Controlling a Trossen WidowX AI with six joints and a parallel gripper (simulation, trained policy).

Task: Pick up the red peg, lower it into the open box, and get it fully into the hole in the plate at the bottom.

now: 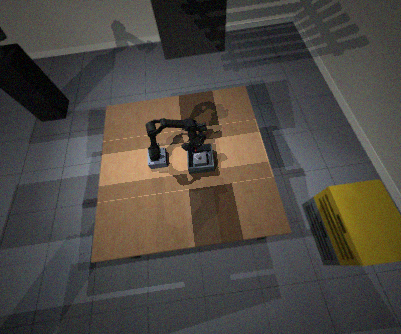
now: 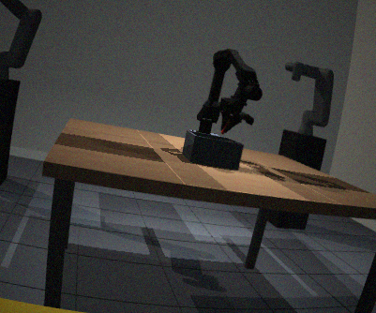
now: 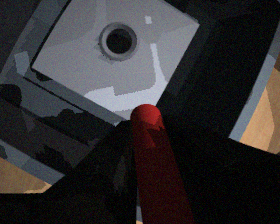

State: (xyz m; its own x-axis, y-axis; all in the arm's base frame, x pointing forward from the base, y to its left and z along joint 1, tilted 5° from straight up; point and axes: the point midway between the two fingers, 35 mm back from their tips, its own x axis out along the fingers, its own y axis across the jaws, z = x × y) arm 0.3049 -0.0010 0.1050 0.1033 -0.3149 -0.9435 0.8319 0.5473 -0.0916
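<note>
My gripper tip is now 3 cm short of the grey bottom plate, 4 cm to the left of it and 8 cm above it. From my gripper tip the other things lie so: red peg 1 cm to the left, 3 cm above; dark box 3 cm ahead, 4 cm to the right, 10 cm below.
</note>
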